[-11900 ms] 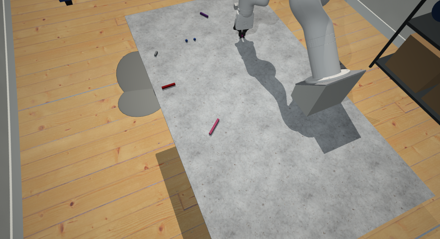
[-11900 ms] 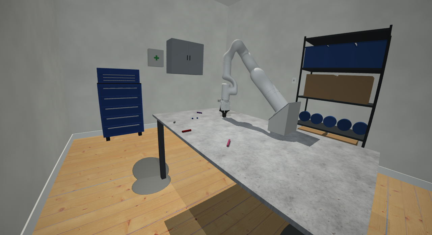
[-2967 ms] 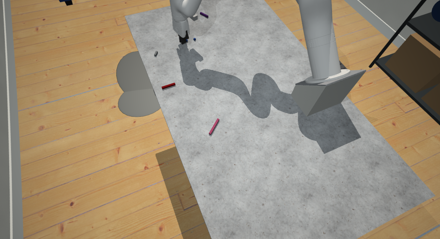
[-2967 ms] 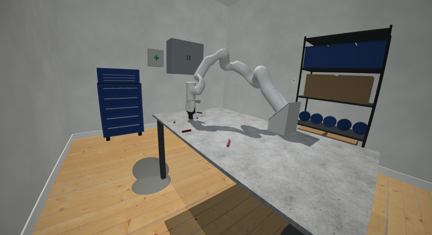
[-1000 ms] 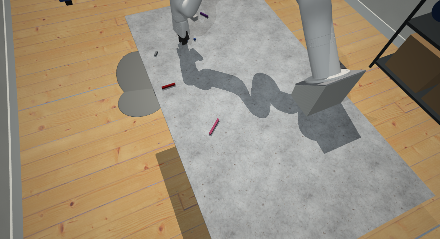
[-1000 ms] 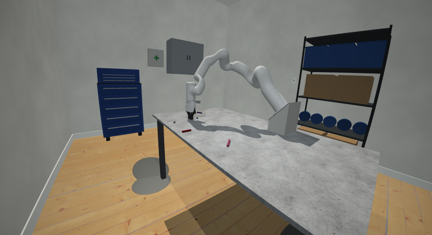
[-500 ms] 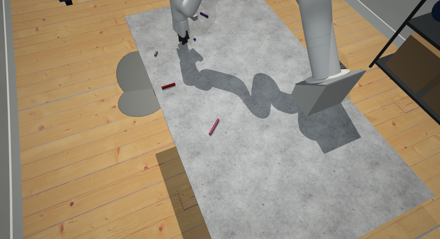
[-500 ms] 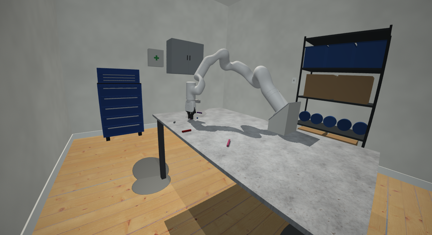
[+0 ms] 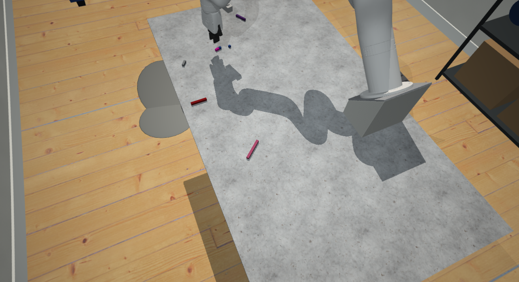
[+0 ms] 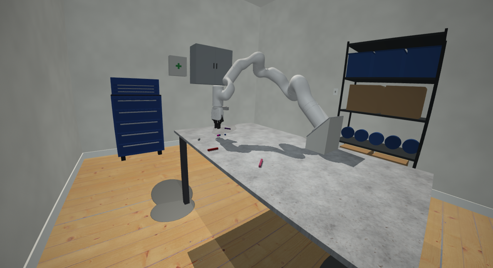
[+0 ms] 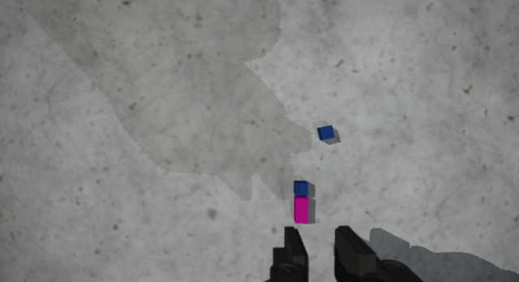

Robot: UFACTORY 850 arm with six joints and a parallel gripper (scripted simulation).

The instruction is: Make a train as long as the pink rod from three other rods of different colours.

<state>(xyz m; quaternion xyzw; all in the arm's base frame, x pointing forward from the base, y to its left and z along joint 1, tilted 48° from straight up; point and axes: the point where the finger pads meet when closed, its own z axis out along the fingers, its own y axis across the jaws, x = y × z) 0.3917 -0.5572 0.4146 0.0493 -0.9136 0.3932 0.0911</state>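
The purple rod is 23 cm behind my hand, 16 cm to the right of it and 8 cm below it. Round my hand: magenta rod (1 cm behind, 8 cm below); then grey rod (17 cm ahead, 1 cm to the left, 8 cm below); then red rod (21 cm ahead, 25 cm to the left, 8 cm below).
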